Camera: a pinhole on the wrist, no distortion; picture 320 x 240 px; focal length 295.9 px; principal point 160.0 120.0 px. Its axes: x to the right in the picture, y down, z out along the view. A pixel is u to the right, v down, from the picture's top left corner.
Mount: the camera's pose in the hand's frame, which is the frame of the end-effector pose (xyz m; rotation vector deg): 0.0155 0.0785 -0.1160 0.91 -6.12 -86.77
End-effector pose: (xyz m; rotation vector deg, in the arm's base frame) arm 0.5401 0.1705 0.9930 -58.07 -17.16 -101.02
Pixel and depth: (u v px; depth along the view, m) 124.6 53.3 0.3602
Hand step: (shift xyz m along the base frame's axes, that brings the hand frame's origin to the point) 0.2437 0.1482 0.0362
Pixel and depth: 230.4 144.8 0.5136
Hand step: 0.1863 0.2412 0.2693
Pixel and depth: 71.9 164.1 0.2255
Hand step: 0.1878 -0.0212 0.0455
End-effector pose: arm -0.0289 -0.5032 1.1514 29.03 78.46 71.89
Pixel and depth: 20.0 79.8 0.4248
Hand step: 0.1751 0.1350 0.3639
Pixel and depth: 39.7 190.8 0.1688
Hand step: -0.0210 0.1056 0.1329
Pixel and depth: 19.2 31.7 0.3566
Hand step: 0.1365 0.0603 0.3333
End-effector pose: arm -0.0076 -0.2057 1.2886 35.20 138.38 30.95
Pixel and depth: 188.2 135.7 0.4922
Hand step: 0.2503 0.1399 -0.2547
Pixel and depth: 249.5 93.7 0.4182
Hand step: 0.2167 0.0238 -0.2202
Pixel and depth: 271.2 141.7 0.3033
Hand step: 0.1018 0.0420 -0.1623
